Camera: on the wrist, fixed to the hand. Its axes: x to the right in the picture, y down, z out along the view.
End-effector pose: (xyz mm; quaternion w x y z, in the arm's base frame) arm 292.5 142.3 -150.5 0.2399 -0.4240 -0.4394 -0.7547
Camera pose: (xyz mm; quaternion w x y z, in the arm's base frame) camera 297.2 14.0 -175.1 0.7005 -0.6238 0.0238 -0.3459
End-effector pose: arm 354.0 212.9 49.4 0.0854 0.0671 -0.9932 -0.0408
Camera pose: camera 391.2 263.7 163.9 0.0791 -0.6815 -0.7274 0.0113
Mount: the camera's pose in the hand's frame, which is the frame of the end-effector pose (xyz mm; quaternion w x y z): -24.7 56.1 -115.4 0.6831 -0.0226 -0.0106 0.7299
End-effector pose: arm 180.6 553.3 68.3 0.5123 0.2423 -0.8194 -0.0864
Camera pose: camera 273.8 626.3 123.6 0.4098 -0.4450 -0.7400 0.2938
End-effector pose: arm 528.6 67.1 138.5 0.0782 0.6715 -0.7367 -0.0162
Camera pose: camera 491.2 106.4 257.4 0.0726 -0.0810 -0.9938 0.0222
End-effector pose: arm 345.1 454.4 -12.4 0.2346 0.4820 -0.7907 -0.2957
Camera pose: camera 396.3 469.0 106.9 0.3786 -0.2563 -0.8877 -0.0537
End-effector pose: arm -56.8 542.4 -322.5 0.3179 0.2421 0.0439 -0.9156
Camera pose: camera 41.8 538.8 -408.2 0.8914 0.1805 -0.1294 -0.3950
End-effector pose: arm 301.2 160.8 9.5 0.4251 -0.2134 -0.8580 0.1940
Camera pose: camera 419.7 211.9 29.7 0.1349 -0.7796 -0.4392 0.4257
